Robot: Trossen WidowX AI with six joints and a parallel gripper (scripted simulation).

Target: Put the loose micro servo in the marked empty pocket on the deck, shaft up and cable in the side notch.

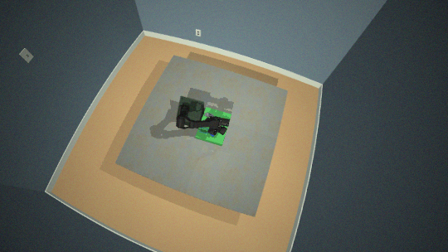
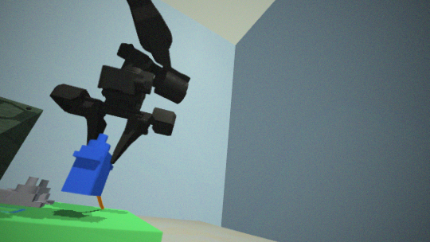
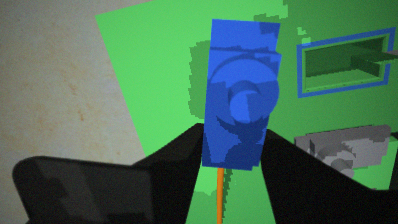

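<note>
Now: the green deck 1 cm ahead of my gripper tip, 7 cm to the left of it and 10 cm below it.
</note>
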